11 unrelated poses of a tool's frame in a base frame.
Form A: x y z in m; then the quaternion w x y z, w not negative.
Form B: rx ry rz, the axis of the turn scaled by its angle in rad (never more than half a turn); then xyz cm. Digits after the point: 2 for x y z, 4 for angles.
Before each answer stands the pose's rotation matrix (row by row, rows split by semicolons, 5 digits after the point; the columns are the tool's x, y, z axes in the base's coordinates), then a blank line. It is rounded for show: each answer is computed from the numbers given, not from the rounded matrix.
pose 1, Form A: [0.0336 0.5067 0.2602 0.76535 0.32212 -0.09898 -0.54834]
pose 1, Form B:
0.37905 0.77558 -0.50477; -0.90311 0.19112 -0.38452; -0.20175 0.60162 0.77288

[0.6999 -0.2151 -1.1914 3.36 50.67 26.02]
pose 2, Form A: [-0.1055 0.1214 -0.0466 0.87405 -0.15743 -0.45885 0.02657]
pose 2, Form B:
0.57750 0.09803 -0.81048; 0.19092 0.94902 0.25082; 0.79375 -0.29959 0.52934

[-0.3288 -0.9583 0.0555 -10.55 12.14 -4.66]
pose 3, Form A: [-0.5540 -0.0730 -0.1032 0.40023 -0.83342 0.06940 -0.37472]
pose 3, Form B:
0.70954 0.18427 0.68015; -0.41563 -0.67000 0.61511; 0.56904 -0.71913 -0.39880

[-2.1081 0.1755 -0.9478 -55.40 -7.30 -10.32]
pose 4, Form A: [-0.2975 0.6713 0.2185 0.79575 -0.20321 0.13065 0.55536]
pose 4, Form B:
0.34902 -0.93695 -0.01778; 0.83075 0.30057 0.46852; -0.43364 -0.17829 0.88327

[-0.4366 0.2807 1.1931 -29.75 67.13 21.85]
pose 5, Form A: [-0.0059 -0.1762 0.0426 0.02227 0.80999 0.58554 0.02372]
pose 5, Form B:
0.31316 0.94751 0.06451; 0.94962 -0.31329 -0.00830; 0.01235 0.06386 -0.99788

[2.5092 1.8139 0.0735 -0.59 -17.62 4.26]
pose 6, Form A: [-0.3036 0.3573 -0.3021 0.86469 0.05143 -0.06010 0.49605]
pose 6, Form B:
0.50065 -0.86403 -0.05291; 0.85167 0.50258 -0.14857; 0.15496 0.02932 0.98749

[0.1078 -0.1259 1.0394 -30.36 35.73 -30.21]
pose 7, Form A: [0.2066 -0.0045 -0.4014 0.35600 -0.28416 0.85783 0.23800]
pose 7, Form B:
-0.58503 -0.65698 0.47552; -0.31807 0.72522 0.61065; -0.74604 0.20601 -0.63324

[-0.7339 2.2156 0.6147 20.66 -0.45 -40.14]
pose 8, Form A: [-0.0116 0.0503 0.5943 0.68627 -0.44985 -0.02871 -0.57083]
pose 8, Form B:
0.34666 0.80932 0.47417; -0.75765 -0.05642 0.65021; 0.55298 -0.58466 0.59362

[-1.0074 -0.0643 -1.2784 -1.16 5.03 59.43]
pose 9, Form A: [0.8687 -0.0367 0.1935 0.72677 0.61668 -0.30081 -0.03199]
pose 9, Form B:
0.81698 -0.32451 -0.47670; -0.41751 0.23736 -0.87712; 0.39778 0.91562 0.05844

[1.3596 -0.6632 -0.0705 86.87 -3.67 19.35]
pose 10, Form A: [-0.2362 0.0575 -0.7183 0.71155 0.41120 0.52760 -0.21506]
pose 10, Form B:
0.35078 0.73995 0.57396; 0.12785 0.56933 -0.81211; -0.92769 0.35825 0.10511

[0.9119 1.1700 -0.4769 -23.62 5.75 -71.83]
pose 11, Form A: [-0.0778 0.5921 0.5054 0.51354 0.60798 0.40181 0.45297]
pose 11, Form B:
0.26673 0.02335 0.96349; 0.95383 -0.14965 -0.26043; 0.13810 0.98846 -0.06219

[1.4617 0.9660 1.0890 -7.78 59.21 50.54]
